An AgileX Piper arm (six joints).
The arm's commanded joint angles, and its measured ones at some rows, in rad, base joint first. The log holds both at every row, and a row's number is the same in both.
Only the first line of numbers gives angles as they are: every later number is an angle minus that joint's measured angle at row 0.
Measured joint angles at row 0: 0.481 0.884 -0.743 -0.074 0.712 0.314
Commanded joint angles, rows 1 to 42: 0.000 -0.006 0.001 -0.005 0.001 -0.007; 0.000 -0.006 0.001 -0.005 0.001 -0.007; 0.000 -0.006 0.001 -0.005 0.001 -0.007; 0.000 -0.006 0.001 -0.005 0.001 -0.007; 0.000 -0.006 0.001 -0.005 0.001 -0.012; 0.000 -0.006 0.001 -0.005 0.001 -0.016; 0.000 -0.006 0.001 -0.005 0.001 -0.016; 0.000 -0.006 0.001 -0.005 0.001 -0.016; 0.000 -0.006 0.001 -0.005 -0.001 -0.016; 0.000 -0.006 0.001 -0.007 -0.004 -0.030; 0.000 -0.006 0.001 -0.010 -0.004 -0.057; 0.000 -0.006 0.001 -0.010 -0.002 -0.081; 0.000 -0.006 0.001 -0.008 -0.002 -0.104; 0.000 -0.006 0.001 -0.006 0.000 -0.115; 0.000 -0.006 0.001 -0.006 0.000 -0.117; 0.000 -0.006 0.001 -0.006 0.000 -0.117; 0.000 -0.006 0.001 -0.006 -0.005 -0.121; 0.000 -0.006 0.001 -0.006 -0.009 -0.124; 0.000 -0.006 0.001 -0.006 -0.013 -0.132; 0.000 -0.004 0.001 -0.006 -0.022 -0.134; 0.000 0.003 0.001 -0.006 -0.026 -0.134; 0.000 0.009 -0.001 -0.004 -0.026 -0.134; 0.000 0.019 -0.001 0.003 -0.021 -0.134; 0.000 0.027 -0.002 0.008 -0.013 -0.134; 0.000 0.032 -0.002 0.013 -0.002 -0.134; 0.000 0.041 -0.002 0.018 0.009 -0.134; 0.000 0.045 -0.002 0.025 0.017 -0.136; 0.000 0.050 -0.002 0.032 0.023 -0.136; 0.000 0.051 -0.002 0.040 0.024 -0.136; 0.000 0.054 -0.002 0.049 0.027 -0.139; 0.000 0.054 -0.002 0.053 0.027 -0.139; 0.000 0.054 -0.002 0.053 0.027 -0.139; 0.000 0.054 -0.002 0.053 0.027 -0.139; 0.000 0.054 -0.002 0.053 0.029 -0.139; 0.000 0.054 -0.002 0.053 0.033 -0.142; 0.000 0.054 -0.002 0.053 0.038 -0.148; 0.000 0.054 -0.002 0.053 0.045 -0.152; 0.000 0.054 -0.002 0.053 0.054 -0.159; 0.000 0.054 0.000 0.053 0.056 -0.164; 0.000 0.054 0.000 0.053 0.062 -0.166; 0.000 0.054 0.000 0.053 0.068 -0.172; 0.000 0.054 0.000 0.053 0.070 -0.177
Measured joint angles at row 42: 0.000 0.051 0.000 0.053 0.053 -0.151
